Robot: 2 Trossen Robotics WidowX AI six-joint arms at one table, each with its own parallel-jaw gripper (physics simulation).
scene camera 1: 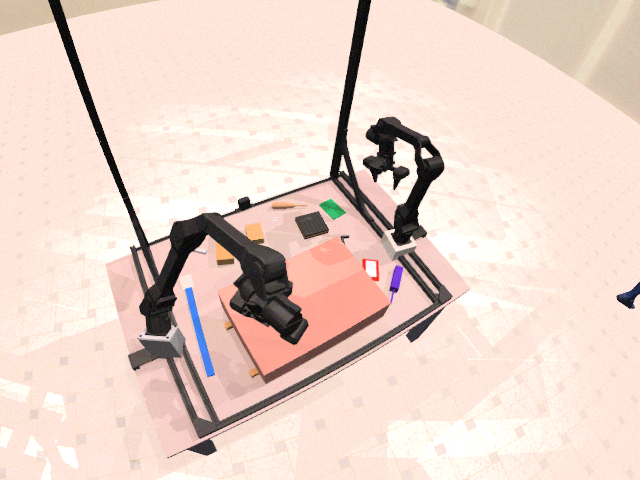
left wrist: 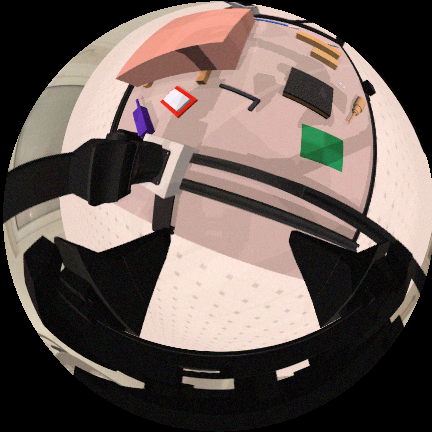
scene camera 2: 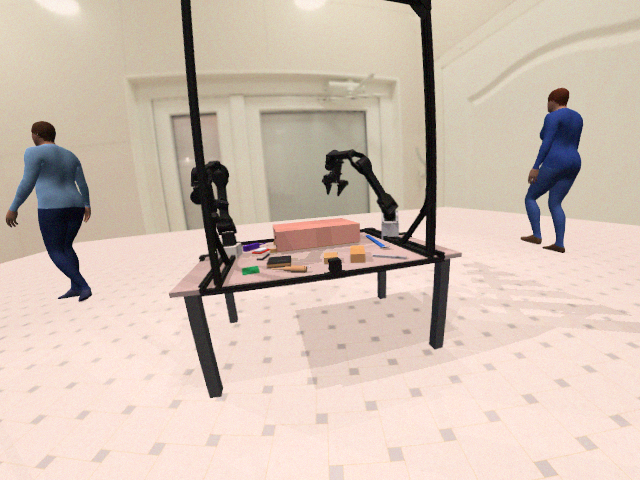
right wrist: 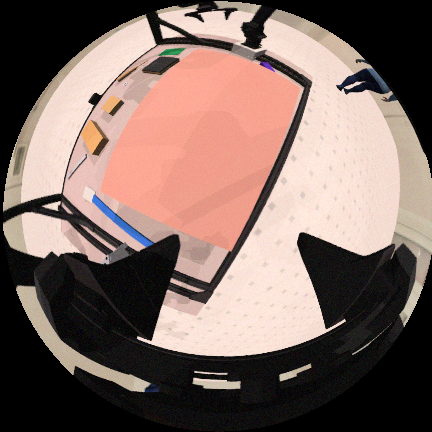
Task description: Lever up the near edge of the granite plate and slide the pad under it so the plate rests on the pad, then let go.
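Seen in the pictures: left gripper, fingertip midpoint: (scene camera 1: 384, 186) (left wrist: 232, 235); right gripper, fingertip midpoint: (scene camera 2: 332, 195) (right wrist: 241, 239); left arm's base at its link origin: (scene camera 1: 401, 238) (left wrist: 152, 162) (scene camera 2: 229, 245) (right wrist: 250, 45); right arm's base at its link origin: (scene camera 1: 158, 331) (scene camera 2: 389, 216).
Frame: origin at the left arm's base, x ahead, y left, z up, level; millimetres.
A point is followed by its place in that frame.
Observation:
The granite plate, a large salmon-coloured slab (scene camera 1: 336, 294) {x 354, y 176, z 57 mm} (scene camera 2: 316, 235) {x 467, y 6, z 16 mm} (left wrist: 200, 37) {x 287, y 19, z 57 mm} (right wrist: 215, 100) {x 427, y 155, z 57 mm}, lies flat; wooden strips (scene camera 1: 253, 372) (left wrist: 203, 76) poke out beneath its short sides. The likely pad, a dark ribbed square with a tan underside (scene camera 1: 311, 225) {x 298, y -186, z -41 mm} (scene camera 2: 279, 261) {x 297, y -233, z -41 mm} (left wrist: 308, 92) {x 270, y -195, z -41 mm} (right wrist: 160, 65) {x 307, y -173, z -41 mm}, lies on the table beside the slab, apart from it. My left gripper (scene camera 1: 386, 182) {x 9, y -181, z 111 mm} (left wrist: 232, 235) {x 9, y -181, z 111 mm} is open and empty, high over the table's side, away from slab and pad. My right gripper (scene camera 2: 333, 193) {x 589, y 288, z 213 mm} (right wrist: 241, 239) {x 589, y 288, z 213 mm} is open and empty, high above the slab; its fingers are hidden in scene camera 1.
A green sheet (scene camera 1: 332, 208) {x 173, y -265, z -61 mm}, a wood-handled tool (scene camera 1: 282, 205) {x 377, y -318, z -40 mm}, wooden blocks (scene camera 1: 254, 233) {x 524, y -203, z -33 mm} (scene camera 1: 224, 254) {x 654, y -133, z -25 mm}, a blue strip (scene camera 1: 200, 330) {x 798, y 121, z -56 mm}, a red-edged white card (scene camera 1: 370, 269) {x 156, y 68, z -49 mm}, a purple tool (scene camera 1: 395, 279) {x 92, y 144, z -33 mm} and a black L-shaped key (left wrist: 240, 95) {x 197, y -75, z -59 mm} lie around the slab. Dark rails and tall posts edge the table.

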